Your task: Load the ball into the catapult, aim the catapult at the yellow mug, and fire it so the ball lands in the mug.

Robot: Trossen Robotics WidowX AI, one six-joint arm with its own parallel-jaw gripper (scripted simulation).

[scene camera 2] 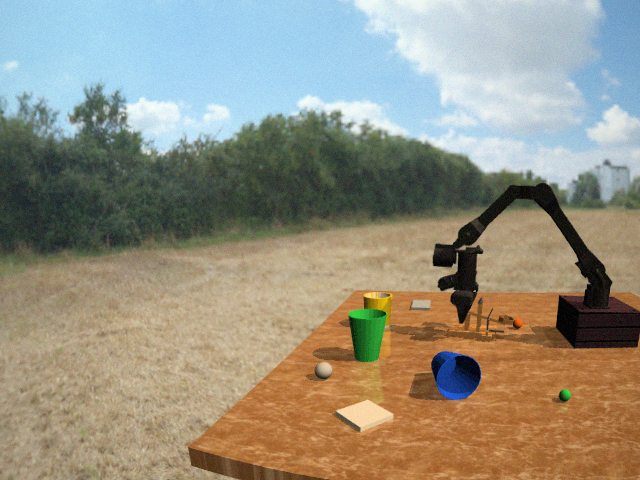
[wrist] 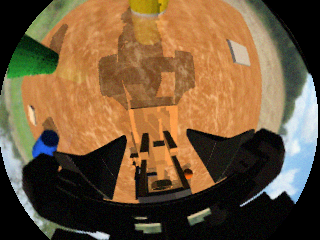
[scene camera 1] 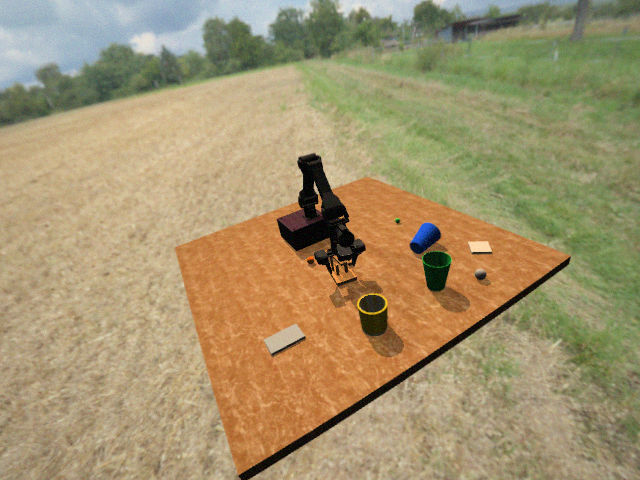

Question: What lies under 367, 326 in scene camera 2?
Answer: A green cup.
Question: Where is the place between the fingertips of my gripper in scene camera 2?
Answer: At 463, 319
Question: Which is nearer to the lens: the blue cup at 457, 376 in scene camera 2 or the tan tile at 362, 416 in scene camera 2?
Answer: The tan tile.
